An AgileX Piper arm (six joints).
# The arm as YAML. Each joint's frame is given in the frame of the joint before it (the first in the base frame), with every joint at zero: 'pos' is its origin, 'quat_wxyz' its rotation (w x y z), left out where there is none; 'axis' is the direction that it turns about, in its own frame. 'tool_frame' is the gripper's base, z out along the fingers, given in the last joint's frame.
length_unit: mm
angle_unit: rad
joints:
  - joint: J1
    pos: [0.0, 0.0, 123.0]
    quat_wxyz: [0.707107, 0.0, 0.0, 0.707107]
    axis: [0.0, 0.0, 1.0]
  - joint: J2
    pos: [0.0, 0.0, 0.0]
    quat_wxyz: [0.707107, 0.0, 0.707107, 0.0]
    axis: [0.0, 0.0, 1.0]
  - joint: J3
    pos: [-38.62, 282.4, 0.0]
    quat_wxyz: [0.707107, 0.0, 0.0, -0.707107]
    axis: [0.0, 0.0, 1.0]
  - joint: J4
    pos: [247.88, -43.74, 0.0]
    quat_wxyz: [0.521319, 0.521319, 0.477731, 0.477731]
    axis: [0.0, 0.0, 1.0]
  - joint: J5
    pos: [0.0, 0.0, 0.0]
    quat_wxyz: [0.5, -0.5, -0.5, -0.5]
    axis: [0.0, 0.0, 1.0]
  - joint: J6
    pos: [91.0, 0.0, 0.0]
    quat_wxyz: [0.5, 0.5, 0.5, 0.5]
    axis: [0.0, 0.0, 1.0]
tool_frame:
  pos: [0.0, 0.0, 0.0]
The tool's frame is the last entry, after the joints.
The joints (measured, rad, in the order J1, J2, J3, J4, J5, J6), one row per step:
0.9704, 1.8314, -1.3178, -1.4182, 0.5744, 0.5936
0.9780, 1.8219, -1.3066, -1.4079, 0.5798, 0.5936
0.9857, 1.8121, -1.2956, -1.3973, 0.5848, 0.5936
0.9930, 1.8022, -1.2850, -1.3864, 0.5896, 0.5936
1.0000, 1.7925, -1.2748, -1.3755, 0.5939, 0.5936
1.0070, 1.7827, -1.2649, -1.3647, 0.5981, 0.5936
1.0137, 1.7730, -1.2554, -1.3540, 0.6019, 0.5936
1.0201, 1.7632, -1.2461, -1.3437, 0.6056, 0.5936
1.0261, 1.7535, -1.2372, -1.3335, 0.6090, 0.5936
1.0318, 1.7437, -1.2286, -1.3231, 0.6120, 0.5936
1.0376, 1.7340, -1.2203, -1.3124, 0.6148, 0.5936
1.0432, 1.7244, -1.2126, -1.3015, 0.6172, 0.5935
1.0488, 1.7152, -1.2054, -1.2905, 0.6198, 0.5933
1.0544, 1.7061, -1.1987, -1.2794, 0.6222, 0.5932
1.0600, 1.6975, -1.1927, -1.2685, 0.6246, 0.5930
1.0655, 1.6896, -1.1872, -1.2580, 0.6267, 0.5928
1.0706, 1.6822, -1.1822, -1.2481, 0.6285, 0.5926
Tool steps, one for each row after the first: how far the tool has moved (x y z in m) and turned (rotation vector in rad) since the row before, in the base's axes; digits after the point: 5 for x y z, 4 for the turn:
-0.00391, -0.00075, 0.00011, 0.0019, 0.0074, -0.0015
-0.00395, -0.00076, 0.00025, 0.0025, 0.0074, -0.0012
-0.00381, -0.00088, 0.00037, 0.0031, 0.0075, -0.0015
-0.00368, -0.00089, 0.00037, 0.0033, 0.0076, -0.0014
-0.00366, -0.00091, 0.00048, 0.0036, 0.0073, -0.0012
-0.00353, -0.00093, 0.00053, 0.0038, 0.0072, -0.0011
-0.00342, -0.00103, 0.00062, 0.0039, 0.0068, -0.0012
-0.00326, -0.00108, 0.00067, 0.0041, 0.0067, -0.0013
-0.00316, -0.00113, 0.00076, 0.0047, 0.0068, -0.0013
-0.00317, -0.00108, 0.00077, 0.0050, 0.0070, -0.0011
-0.00307, -0.00105, 0.00087, 0.0056, 0.0071, -0.0010
-0.00299, -0.00099, 0.00084, 0.0055, 0.0071, -0.0011
-0.00296, -0.00093, 0.00092, 0.0060, 0.0071, -0.0010
-0.00286, -0.00081, 0.00092, 0.0059, 0.0069, -0.0008
-0.00275, -0.00068, 0.00081, 0.0057, 0.0068, -0.0005
-0.00255, -0.00064, 0.00078, 0.0055, 0.0064, -0.0003

